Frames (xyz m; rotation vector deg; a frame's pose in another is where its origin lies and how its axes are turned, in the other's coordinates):
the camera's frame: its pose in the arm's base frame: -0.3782 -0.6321 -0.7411 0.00 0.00 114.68
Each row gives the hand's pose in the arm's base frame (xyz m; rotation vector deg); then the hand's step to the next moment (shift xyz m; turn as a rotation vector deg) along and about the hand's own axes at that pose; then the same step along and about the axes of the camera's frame.
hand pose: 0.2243 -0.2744 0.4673 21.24 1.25 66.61
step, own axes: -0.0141 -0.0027 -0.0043 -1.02 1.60 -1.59
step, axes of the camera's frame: -0.0095 0.0090 -0.0073 0.97 1.94 -1.20
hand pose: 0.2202 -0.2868 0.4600 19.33 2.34 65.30
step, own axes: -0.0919 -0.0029 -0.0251 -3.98 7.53 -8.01
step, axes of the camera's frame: -0.0530 0.0699 -0.0374 5.24 8.55 -6.01
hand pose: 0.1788 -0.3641 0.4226 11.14 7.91 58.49
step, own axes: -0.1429 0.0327 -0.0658 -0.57 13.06 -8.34
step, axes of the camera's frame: -0.0425 0.1455 -0.0534 11.68 8.79 -5.17
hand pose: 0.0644 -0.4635 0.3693 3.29 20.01 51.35
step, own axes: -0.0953 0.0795 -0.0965 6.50 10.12 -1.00
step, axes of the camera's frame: 0.0307 0.1460 -0.0494 12.01 -0.86 -0.76
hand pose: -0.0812 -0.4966 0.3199 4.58 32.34 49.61
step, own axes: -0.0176 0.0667 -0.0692 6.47 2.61 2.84
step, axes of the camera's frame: 0.0556 0.0737 -0.0319 5.09 -5.54 0.35
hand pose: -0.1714 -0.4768 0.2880 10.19 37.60 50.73
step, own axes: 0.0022 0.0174 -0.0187 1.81 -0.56 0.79
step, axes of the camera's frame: 0.0186 0.0153 -0.0088 0.33 -1.98 -0.43
